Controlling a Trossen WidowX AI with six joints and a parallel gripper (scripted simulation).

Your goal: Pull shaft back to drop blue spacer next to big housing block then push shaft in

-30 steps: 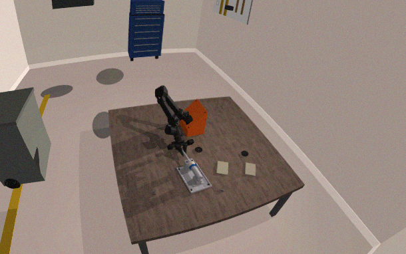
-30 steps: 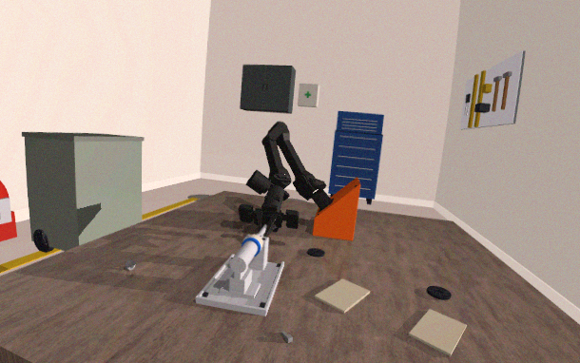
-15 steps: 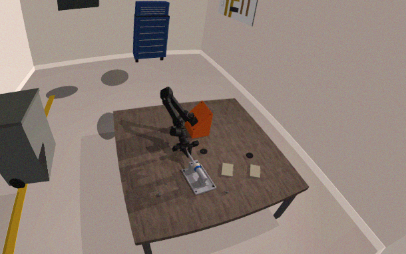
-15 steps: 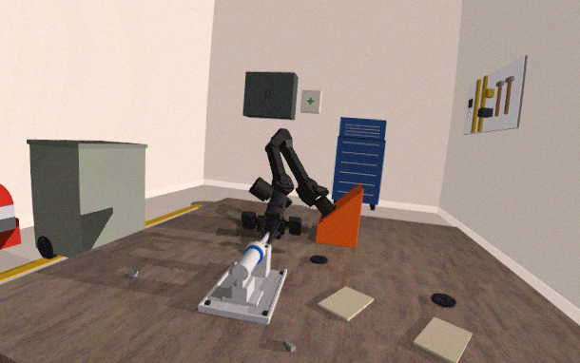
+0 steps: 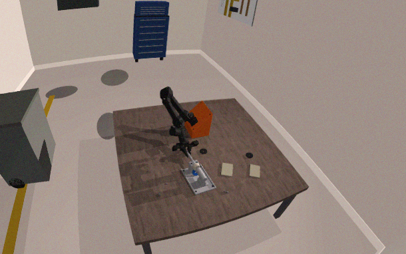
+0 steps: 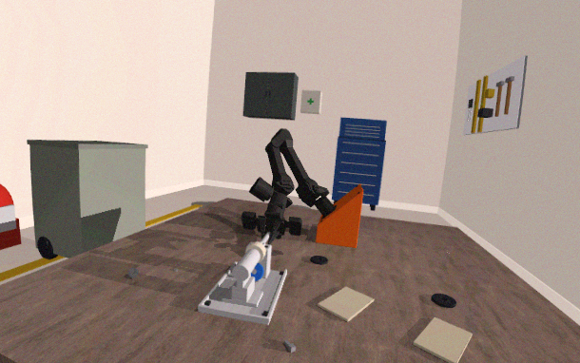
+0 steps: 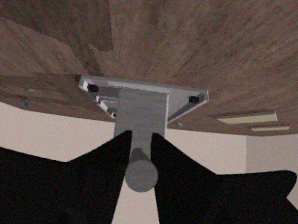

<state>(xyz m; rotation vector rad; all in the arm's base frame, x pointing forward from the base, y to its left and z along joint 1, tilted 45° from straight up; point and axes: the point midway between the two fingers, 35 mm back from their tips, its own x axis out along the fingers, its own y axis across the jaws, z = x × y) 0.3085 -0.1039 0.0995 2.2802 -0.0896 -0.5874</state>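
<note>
The blue spacer is 11 cm ahead of my gripper tip, 1 cm to the left of it and 3 cm below it. Also, from my gripper tip: grey fixture plate: 16 cm ahead, 2 cm to the left, 1 cm below; bolt: 31 cm ahead, 16 cm to the left, 6 cm below.
</note>
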